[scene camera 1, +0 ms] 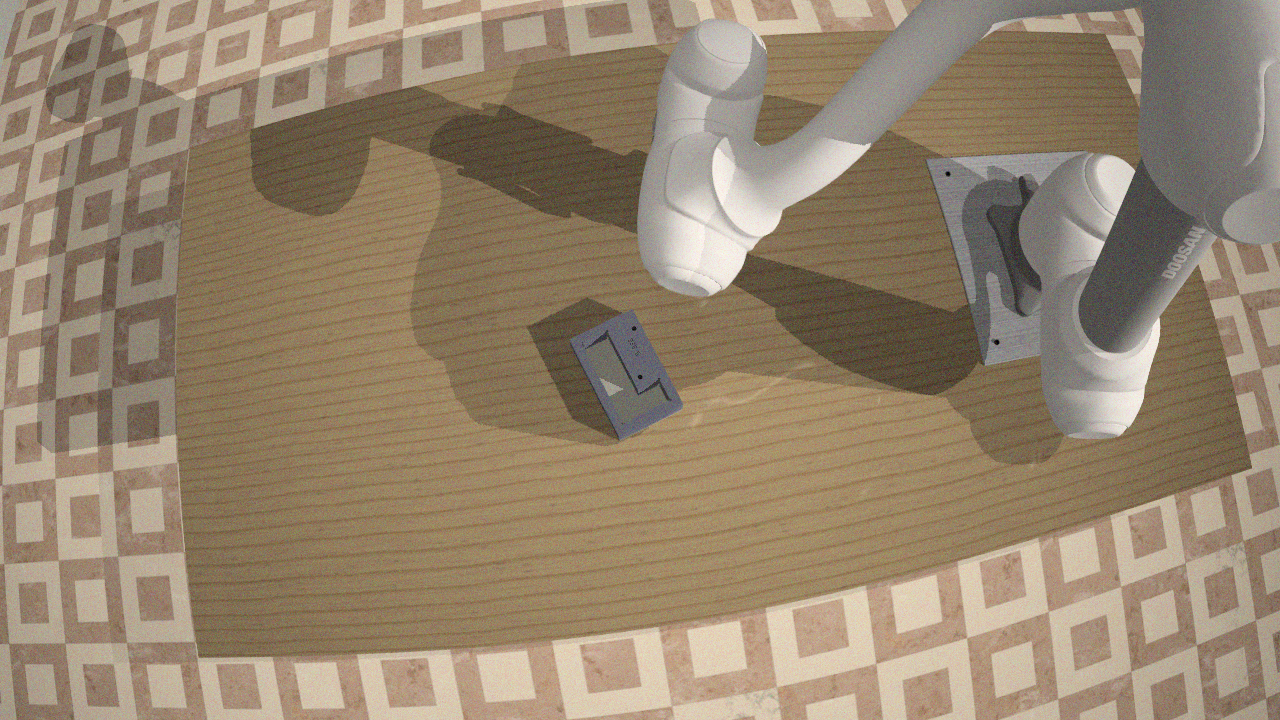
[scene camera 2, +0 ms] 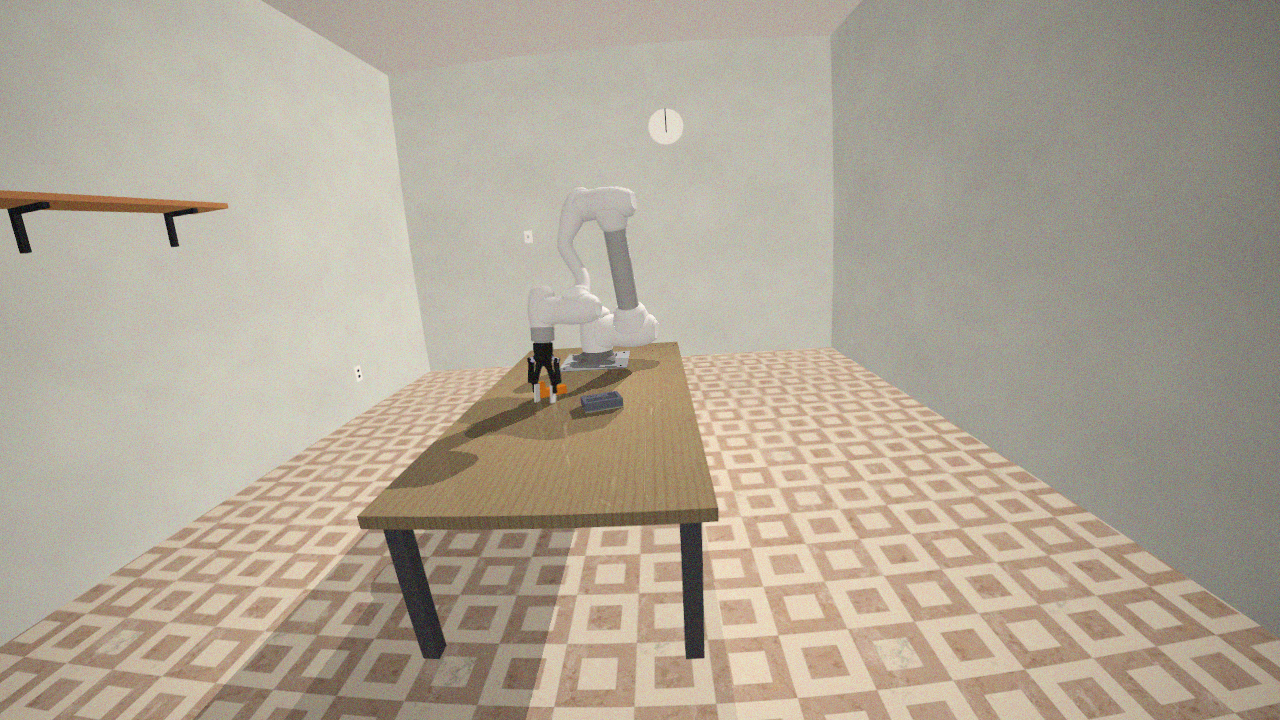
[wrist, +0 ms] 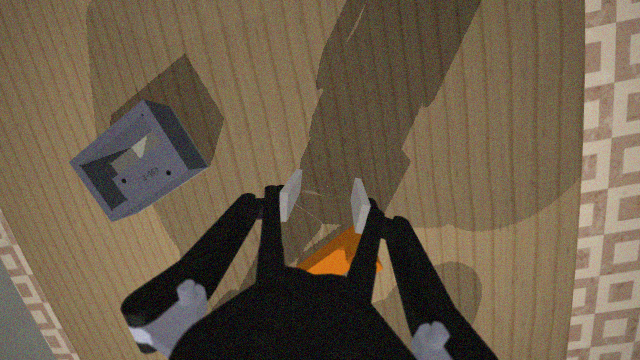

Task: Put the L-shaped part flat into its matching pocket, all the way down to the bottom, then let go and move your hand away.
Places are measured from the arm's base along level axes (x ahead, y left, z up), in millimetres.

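Where they show: gripper, between the fingertips: (scene camera 2: 545, 402) (wrist: 326, 184); arm's base, origin of its link: (scene camera 1: 1046, 255) (scene camera 2: 598, 360).
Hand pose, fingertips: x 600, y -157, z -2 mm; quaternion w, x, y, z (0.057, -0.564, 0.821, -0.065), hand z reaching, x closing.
Observation:
Each offset is from my fingertips to the top centre of the thing. "*": to the spot under its first point. Level surfaces: height alone.
The orange L-shaped part (scene camera 2: 562, 388) (wrist: 327, 262) lies on the table; in the wrist view the palm and right finger cover much of it, and it does not show in scene camera 1. The blue-grey block {228 mm left, 79 mm ahead, 34 mm up} (scene camera 1: 637, 358) (scene camera 2: 601, 402) (wrist: 160, 155) stands apart from it, its L-shaped pocket {* 267 mm left, 85 mm ahead, 3 mm up} (scene camera 1: 626, 407) facing up and empty. My gripper (scene camera 2: 545, 395) (wrist: 326, 184) is low at the orange part, its fingers about half open. Bare table shows between the pads, and the part shows just below them in the wrist view, partly behind the right finger. The arm hides the gripper in scene camera 1.
The wooden table {3 mm down} (scene camera 1: 402, 537) (scene camera 2: 617, 474) (wrist: 500, 125) carries everything. The arm's metal base plate (scene camera 1: 962, 259) (scene camera 2: 617, 360) is at the table's far end in scene camera 2. A wall shelf (scene camera 2: 116, 203) is at the left, off the table.

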